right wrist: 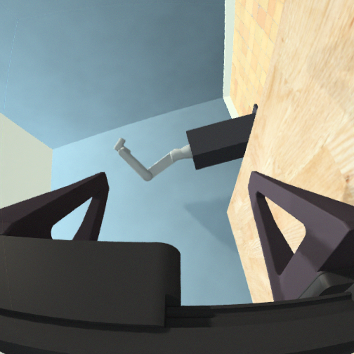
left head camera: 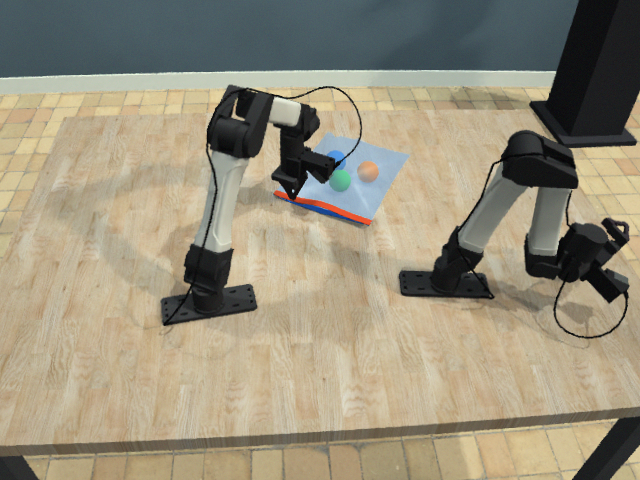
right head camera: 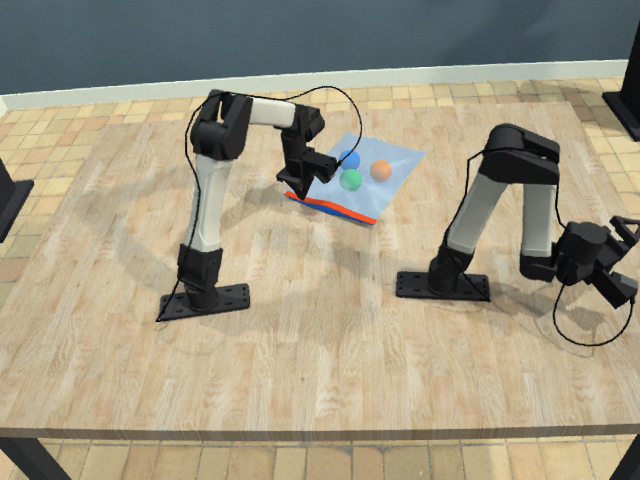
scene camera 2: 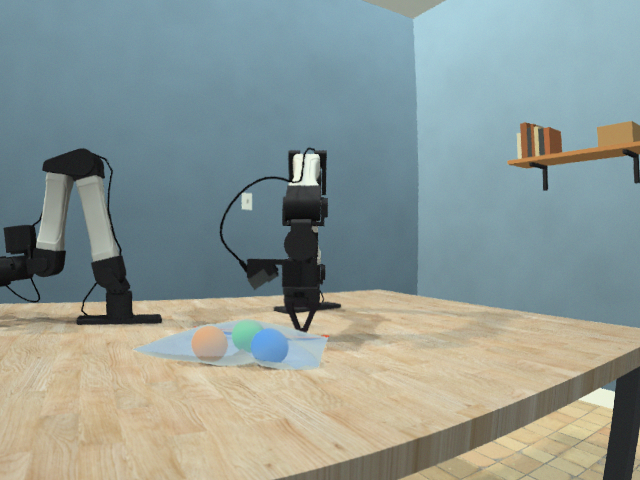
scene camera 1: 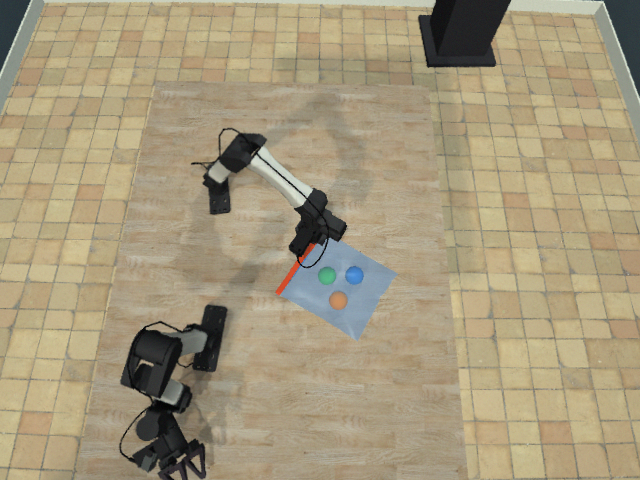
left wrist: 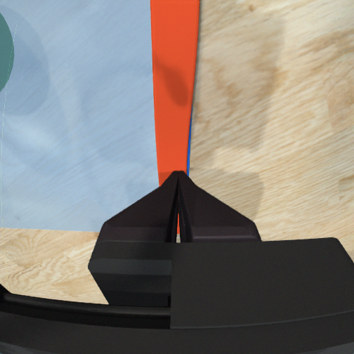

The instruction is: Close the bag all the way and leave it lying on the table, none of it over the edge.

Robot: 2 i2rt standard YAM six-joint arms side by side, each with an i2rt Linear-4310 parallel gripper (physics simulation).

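Observation:
The clear bag (left head camera: pixel 385 162) (right head camera: pixel 403 157) (scene camera 1: pixel 361 310) (scene camera 2: pixel 170 347) (left wrist: pixel 85 135) lies flat on the table with green (left head camera: pixel 339 180), orange (left head camera: pixel 368 171) and blue (left head camera: pixel 336 156) balls inside. Its red strip (left head camera: pixel 336 208) (scene camera 1: pixel 289 277) (left wrist: pixel 175 50) runs along the mouth, with the blue strip (left head camera: pixel 319 209) (right head camera: pixel 329 210) showing beneath it, mostly along the middle. My left gripper (left head camera: pixel 293 196) (right head camera: pixel 302 197) (scene camera 2: pixel 302 329) (left wrist: pixel 178 178) is shut and empty, its tips at the red strip near its left end in the head views. My right gripper (right wrist: pixel 177 179) is open, far from the bag.
The wooden table (left head camera: pixel 320 372) (scene camera 1: pixel 336 403) extends beyond the bag on all sides. The left arm's base (left head camera: pixel 237 299) and right arm's base (left head camera: pixel 413 284) stand nearer the head cameras than the bag. A black pillar (left head camera: pixel 591 77) (scene camera 1: pixel 460 31) stands beyond the table.

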